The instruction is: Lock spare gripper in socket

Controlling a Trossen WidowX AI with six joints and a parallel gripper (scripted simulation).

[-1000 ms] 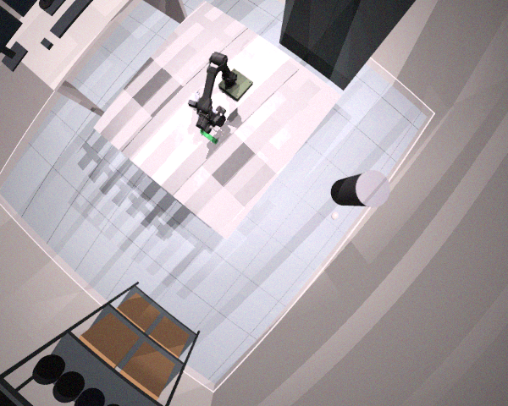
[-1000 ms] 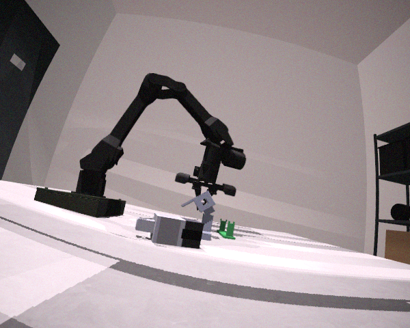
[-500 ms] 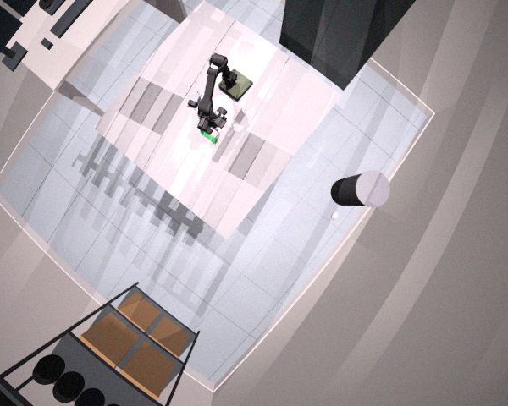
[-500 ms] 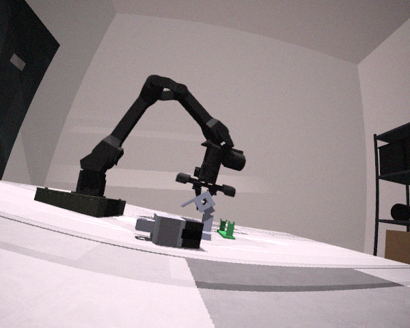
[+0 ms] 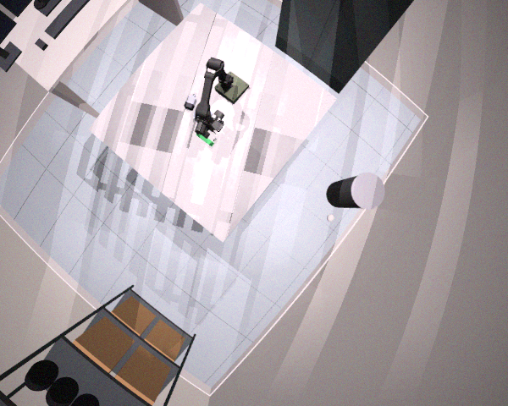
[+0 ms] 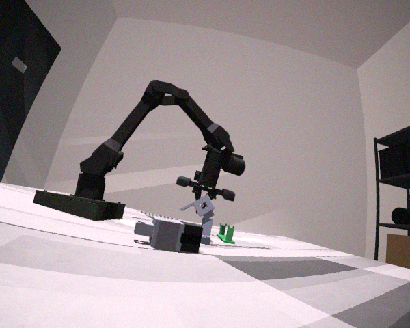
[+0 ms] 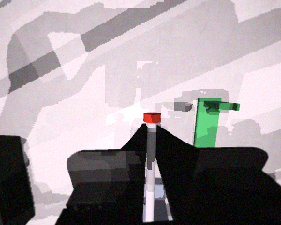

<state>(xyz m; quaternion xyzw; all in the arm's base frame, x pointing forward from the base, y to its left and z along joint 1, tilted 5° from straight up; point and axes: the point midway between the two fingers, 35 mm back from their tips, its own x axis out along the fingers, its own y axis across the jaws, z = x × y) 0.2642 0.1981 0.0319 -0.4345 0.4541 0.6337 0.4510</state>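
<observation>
My gripper tip is 10 cm short of the green stand, 4 cm above it and 2 cm to the left of it. Round my gripper tip: spare gripper 29 cm to the right, 4 cm below, 1 cm behind; then mount socket 15 cm to the right, 2 cm ahead, 1 cm below.
</observation>
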